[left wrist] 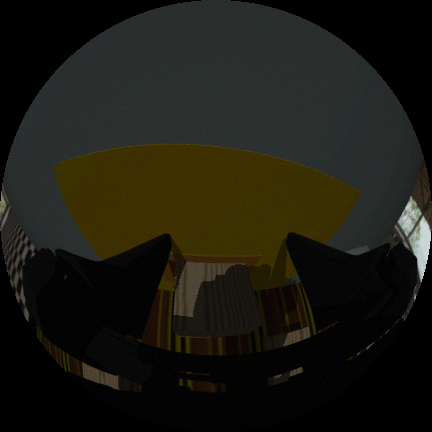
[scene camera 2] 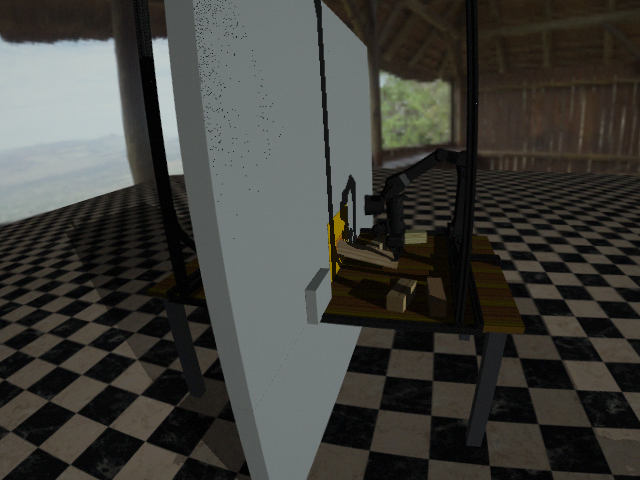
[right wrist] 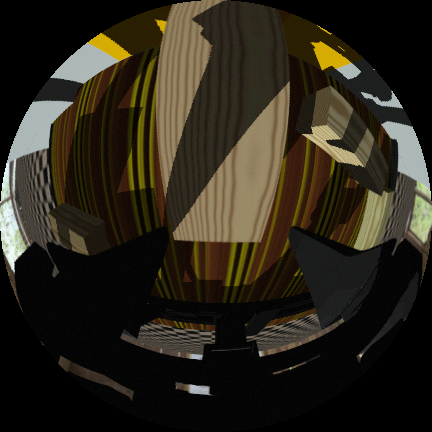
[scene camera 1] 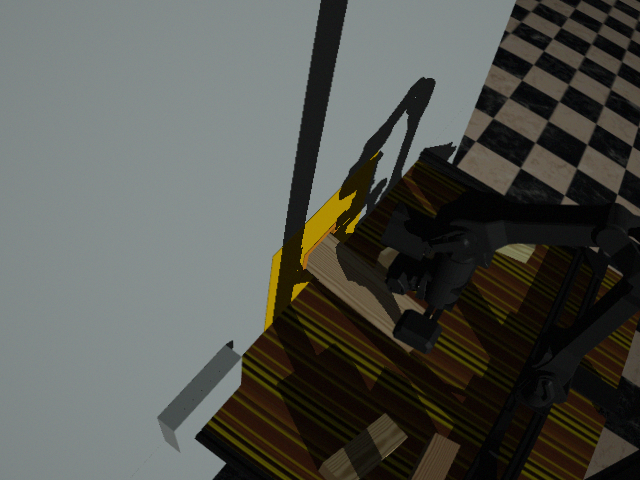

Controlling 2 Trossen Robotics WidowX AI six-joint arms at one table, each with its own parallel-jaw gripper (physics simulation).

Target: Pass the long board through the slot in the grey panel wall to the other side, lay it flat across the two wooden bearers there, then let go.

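Frame: origin at the left arm's base, x ahead, y left, z up, level; centimetres.
Seen in the pictures: left gripper, between the fingertips: (left wrist: 230, 239); right gripper, between the fingertips: (scene camera 2: 397, 256) (right wrist: 230, 232); right arm's base, origin of its link: (right wrist: 229, 318) (scene camera 1: 535, 392).
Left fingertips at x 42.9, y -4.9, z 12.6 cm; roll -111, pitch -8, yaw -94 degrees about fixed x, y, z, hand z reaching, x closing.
Note:
Pixels of each thing's top centre, then the offset from my left fingertips to it. "pt": a spot on its surface instead.
- orange-rimmed slot, a spot on its surface: (left wrist: 220, 258) pt dx +0.2, dy +0.2, dz -3.0 cm
- yellow plate, a spot on its surface: (left wrist: 200, 200) pt dx +0.3, dy +2.3, dz +3.0 cm
- grey bracket, a spot on its surface: (scene camera 1: 199, 387) pt dx +6.9, dy -29.5, dz -4.5 cm
The long board (scene camera 1: 330, 263) (scene camera 2: 361, 251) (left wrist: 230, 305) (right wrist: 235, 150) runs through the orange-rimmed slot (left wrist: 220, 258) in the grey panel wall (scene camera 1: 155, 155) (scene camera 2: 268, 206) (left wrist: 215, 75) and shows on both sides. On the right arm's side it slopes down away from the slot. My right gripper (right wrist: 230, 232) (scene camera 1: 412, 305) is open and empty, low over that board end. My left gripper (left wrist: 230, 239) is open and empty, facing the wall, with the board's other end below and between its fingers in view. Pale wooden pieces (left wrist: 100, 375) show partly behind the left gripper; I cannot tell if they are the bearers.
A yellow plate (scene camera 1: 320, 222) (left wrist: 200, 200) surrounds the slot. On the right arm's side several wooden blocks lie on the striped table: one (scene camera 1: 385, 256) (right wrist: 345, 130) beside the board, two (scene camera 1: 364, 449) (scene camera 1: 436, 457) at the picture's bottom. A grey bracket (scene camera 1: 199, 387) (scene camera 2: 317, 297) juts from the wall.

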